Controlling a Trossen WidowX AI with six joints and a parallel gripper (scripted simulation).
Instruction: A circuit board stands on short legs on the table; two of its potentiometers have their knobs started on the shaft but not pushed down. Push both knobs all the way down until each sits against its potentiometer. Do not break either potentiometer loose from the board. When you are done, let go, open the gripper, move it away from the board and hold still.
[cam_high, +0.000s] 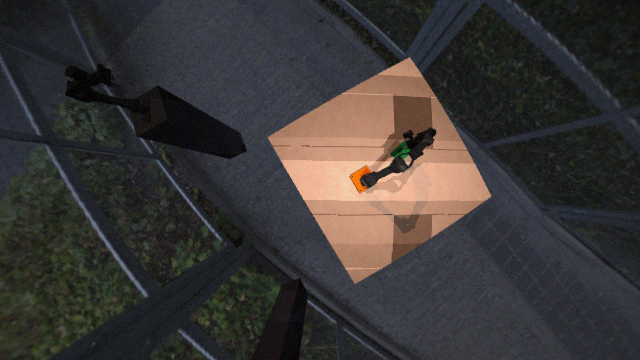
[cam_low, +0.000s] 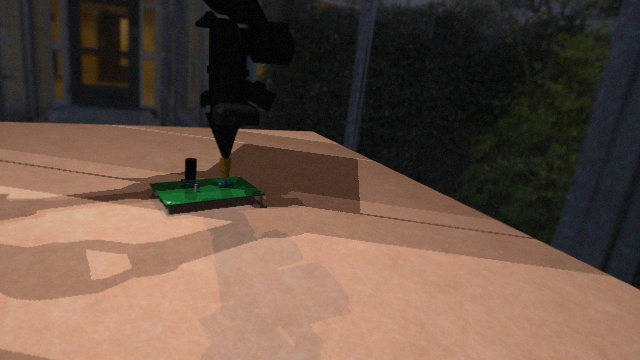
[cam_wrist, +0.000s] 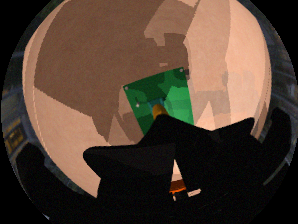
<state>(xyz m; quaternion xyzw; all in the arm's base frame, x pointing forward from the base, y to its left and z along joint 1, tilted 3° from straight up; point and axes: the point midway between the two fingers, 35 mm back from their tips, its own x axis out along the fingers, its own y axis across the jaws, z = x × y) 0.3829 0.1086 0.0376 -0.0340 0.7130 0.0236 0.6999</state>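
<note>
My gripper tip is now 2 cm above the yellow knob. From my gripper tip the other things lie so: potentiometer: 6 cm behind, 1 cm to the right, 3 cm below.
</note>
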